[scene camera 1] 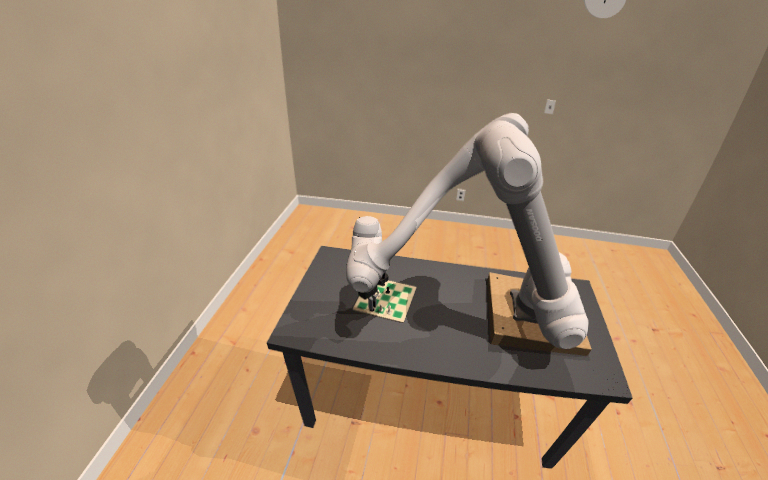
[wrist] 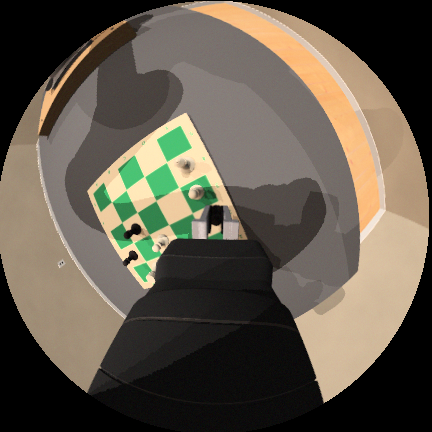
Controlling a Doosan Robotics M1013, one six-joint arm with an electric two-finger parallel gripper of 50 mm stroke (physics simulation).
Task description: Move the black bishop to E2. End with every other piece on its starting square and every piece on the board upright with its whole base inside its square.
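Frame: origin at the arm's base, x ahead, y left, z up, level; metres.
Seen in the pictures: gripper, fingertip midpoint: (scene camera 1: 372,307) (wrist: 216,213); arm's base, link origin: (scene camera 1: 532,308).
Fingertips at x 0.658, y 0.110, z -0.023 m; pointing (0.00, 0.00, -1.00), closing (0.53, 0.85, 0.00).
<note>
Pixels of each thing's top centre, then the offset from my fingertips to it.
- chessboard, top centre: (wrist: 152,218) (scene camera 1: 385,297) 0.038 m back, 0.084 m right, 0.015 m down
- black bishop, top centre: (wrist: 215,223) 0.002 m ahead, 0.001 m right, 0.029 m up
The chessboard (scene camera 1: 411,296) (wrist: 150,156) lies on the dark table, with green and cream squares. My gripper (scene camera 1: 372,305) (wrist: 216,213) is low over the board's edge, shut on a black piece, which I take to be the black bishop (wrist: 216,214). The fingers hide most of it, and whether its base touches the board cannot be told. Two white pieces (wrist: 186,164) (wrist: 196,192) stand in a row beside the gripper, the second close to the fingers.
Two smaller black pieces (wrist: 132,231) (wrist: 130,258) and a white piece (wrist: 161,242) stand on the board's far side from the fingers. Another white piece (wrist: 151,276) is partly hidden by the gripper body. The arm's wooden base block (scene camera 1: 501,300) is on the table's right.
</note>
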